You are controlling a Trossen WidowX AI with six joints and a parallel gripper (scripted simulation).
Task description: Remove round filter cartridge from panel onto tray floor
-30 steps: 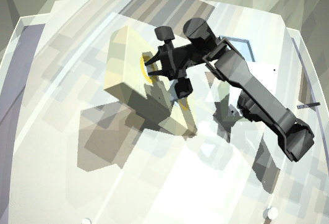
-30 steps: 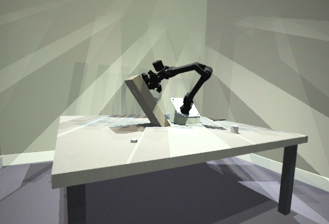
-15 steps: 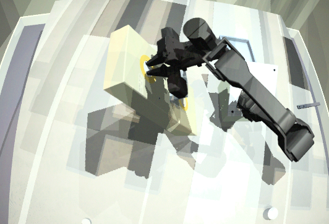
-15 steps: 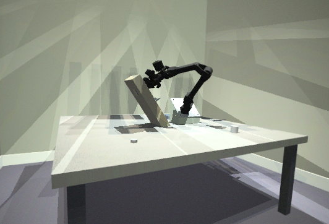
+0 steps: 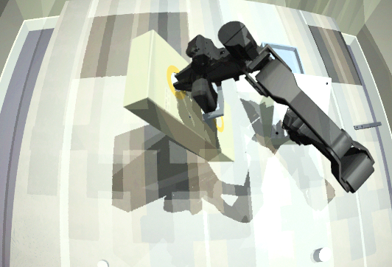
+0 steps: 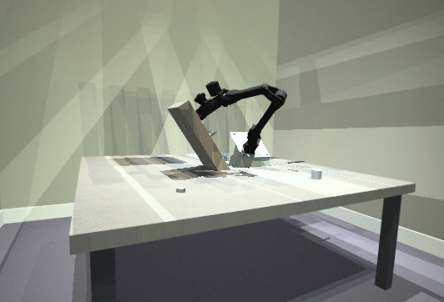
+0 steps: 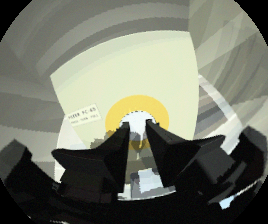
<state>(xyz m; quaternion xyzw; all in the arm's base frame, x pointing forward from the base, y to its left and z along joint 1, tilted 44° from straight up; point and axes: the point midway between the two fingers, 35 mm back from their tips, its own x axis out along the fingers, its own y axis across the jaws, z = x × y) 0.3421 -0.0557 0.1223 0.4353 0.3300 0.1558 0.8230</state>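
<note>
Right now my gripper tip is 8 cm above the cream service panel, 4 cm past it and 1 cm to the left of it. The rest, counted from my gripper tip: tray 36 cm behind, 33 cm to the right, 24 cm below; then round filter cartridge 1 cm below, 1 cm ahead.
</note>
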